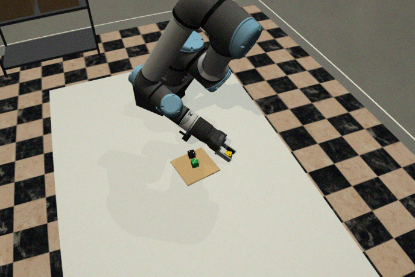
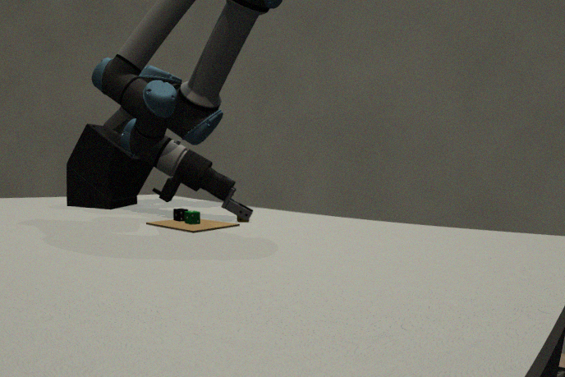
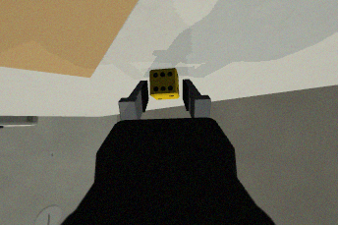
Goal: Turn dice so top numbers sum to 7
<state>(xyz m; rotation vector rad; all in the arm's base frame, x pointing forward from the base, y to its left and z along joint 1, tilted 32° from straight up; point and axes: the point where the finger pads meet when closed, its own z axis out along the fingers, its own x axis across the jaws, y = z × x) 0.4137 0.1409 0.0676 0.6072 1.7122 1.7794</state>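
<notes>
The yellow die lies 10 mm below my hand. From my hand the other things lie so: black die (140 mm to the right, 40 mm behind, 10 mm below); then tan mat (140 mm to the right, 20 mm below, 10 mm ahead); then green die (140 mm to the right, 10 mm below, 10 mm ahead).
</notes>
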